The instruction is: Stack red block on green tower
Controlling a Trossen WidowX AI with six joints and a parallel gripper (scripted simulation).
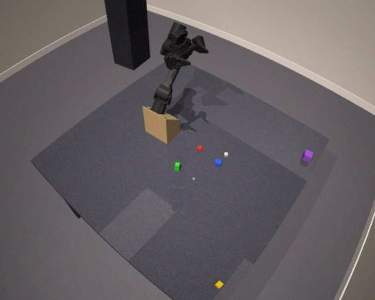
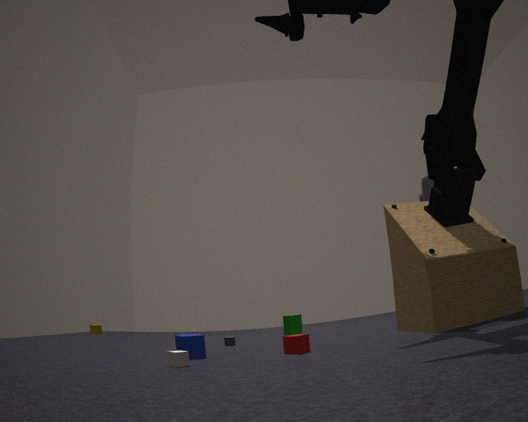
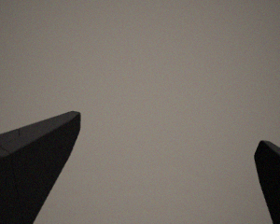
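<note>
The red block lies 64 cm below my gripper tip, 7 cm to the left of it and 1 cm behind it. The rest, counted from my gripper tip: small grey block (64 cm below, 11 cm to the right, 7 cm ahead); white block (64 cm below, 13 cm ahead, 12 cm to the left); blue block (63 cm below, 13 cm ahead, 4 cm to the left).
</note>
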